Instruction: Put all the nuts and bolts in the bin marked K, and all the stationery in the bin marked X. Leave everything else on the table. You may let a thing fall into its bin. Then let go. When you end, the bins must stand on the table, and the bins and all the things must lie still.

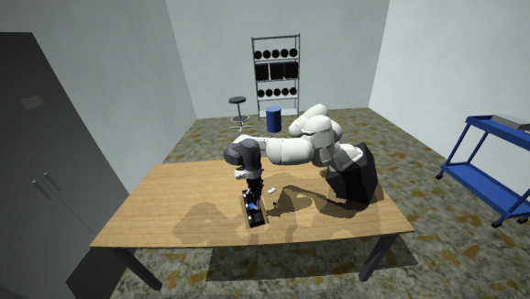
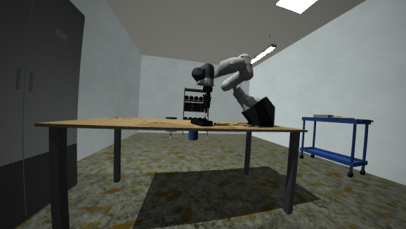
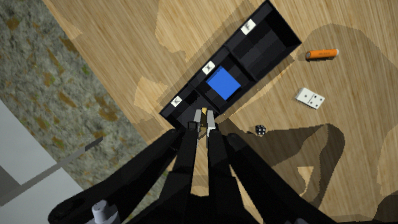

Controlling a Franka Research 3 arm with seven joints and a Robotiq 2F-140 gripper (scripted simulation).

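Now: hand 3 cm short of the flat blue block, 5 cm to the left of it and 8 cm above it. From my hand the other things lie so: brass bolt: 3 cm below; then grey piece: 3 cm ahead, 6 cm to the right, 9 cm below; then black bin row: 3 cm ahead, 5 cm to the right, 8 cm below.
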